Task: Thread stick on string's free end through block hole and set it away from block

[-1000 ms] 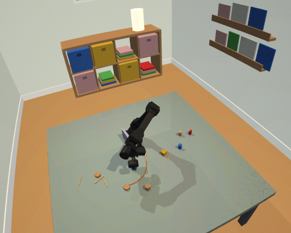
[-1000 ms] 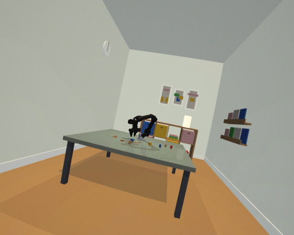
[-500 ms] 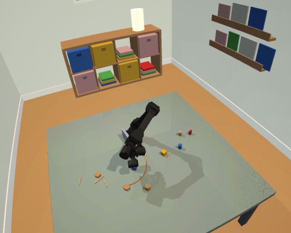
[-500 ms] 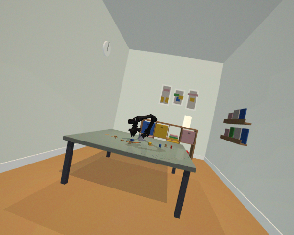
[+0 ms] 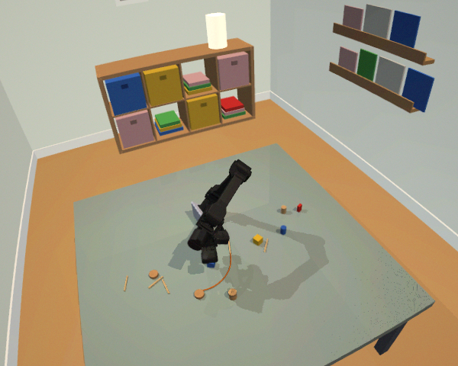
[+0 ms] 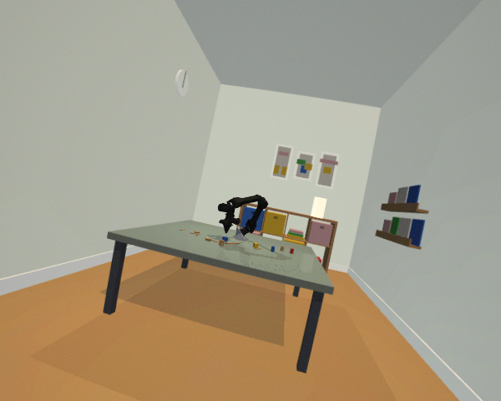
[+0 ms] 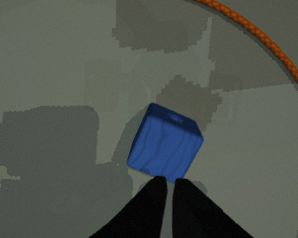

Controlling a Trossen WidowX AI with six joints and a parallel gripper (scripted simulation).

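My gripper tip is now 50 mm above the blue cube. Also, from my gripper tip: yellow cube: 10 mm ahead, 240 mm to the left, 50 mm below; then round wooden button: 100 mm ahead, 110 mm to the right, 50 mm below; then thin wooden stick: 30 mm behind, 110 mm to the left, 60 mm below.
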